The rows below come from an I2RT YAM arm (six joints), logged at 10 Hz.
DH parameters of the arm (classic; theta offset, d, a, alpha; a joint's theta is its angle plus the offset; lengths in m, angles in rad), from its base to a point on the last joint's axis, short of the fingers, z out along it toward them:
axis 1: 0 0.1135 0.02 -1.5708
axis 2: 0 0 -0.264 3.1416
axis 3: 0.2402 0 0.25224 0
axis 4: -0.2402 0 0.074 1.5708
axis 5: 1.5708 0 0 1.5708
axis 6: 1.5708 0.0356 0 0
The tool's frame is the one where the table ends.
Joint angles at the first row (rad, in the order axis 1, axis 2, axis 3, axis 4, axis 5, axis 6):
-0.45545 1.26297 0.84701 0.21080 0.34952 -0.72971
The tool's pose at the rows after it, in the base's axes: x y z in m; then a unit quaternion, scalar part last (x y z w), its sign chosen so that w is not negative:
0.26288 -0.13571 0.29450 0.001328 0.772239 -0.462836 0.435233
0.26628 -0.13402 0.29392 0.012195 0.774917 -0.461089 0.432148
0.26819 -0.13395 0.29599 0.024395 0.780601 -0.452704 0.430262
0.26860 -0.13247 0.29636 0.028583 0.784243 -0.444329 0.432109
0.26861 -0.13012 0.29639 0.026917 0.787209 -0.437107 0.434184
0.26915 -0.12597 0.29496 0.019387 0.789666 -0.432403 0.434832
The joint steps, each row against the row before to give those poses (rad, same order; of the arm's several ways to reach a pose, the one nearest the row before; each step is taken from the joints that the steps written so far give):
0.02334 0.01363 -0.00794 0.01785 0.02860 -0.00661
0.01294 0.01151 0.01040 -0.01085 0.02724 0.02256
0.00394 0.00630 0.02184 -0.03741 0.01035 0.03384
0.00478 -0.00122 0.00609 -0.02037 -0.00269 0.02158
0.00646 -0.00428 0.00113 -0.01489 -0.00716 0.01060
0.01320 -0.00421 -0.00552 -0.00625 -0.00328 -0.00113

